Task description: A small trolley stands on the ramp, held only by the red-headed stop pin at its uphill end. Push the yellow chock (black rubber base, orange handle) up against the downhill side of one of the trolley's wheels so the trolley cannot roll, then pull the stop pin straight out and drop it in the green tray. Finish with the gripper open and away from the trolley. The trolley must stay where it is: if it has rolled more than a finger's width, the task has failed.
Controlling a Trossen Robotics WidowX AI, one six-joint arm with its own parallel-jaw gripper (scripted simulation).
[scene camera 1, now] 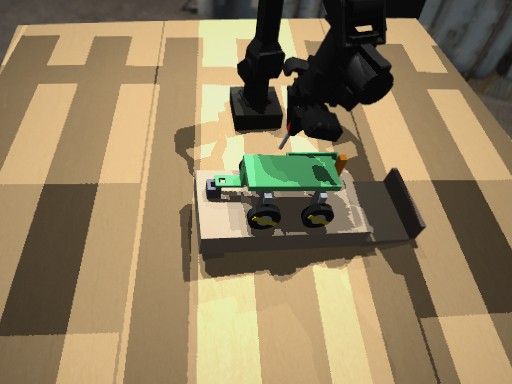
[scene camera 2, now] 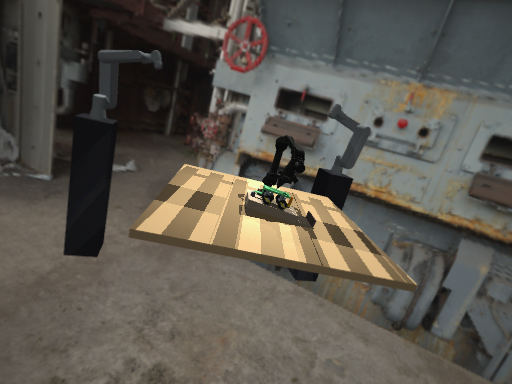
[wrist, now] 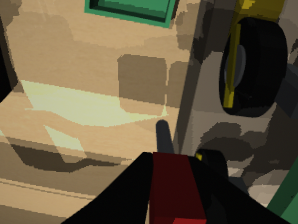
Scene:
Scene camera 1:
my gripper: 289, 132
green-decked trolley: 265, 173

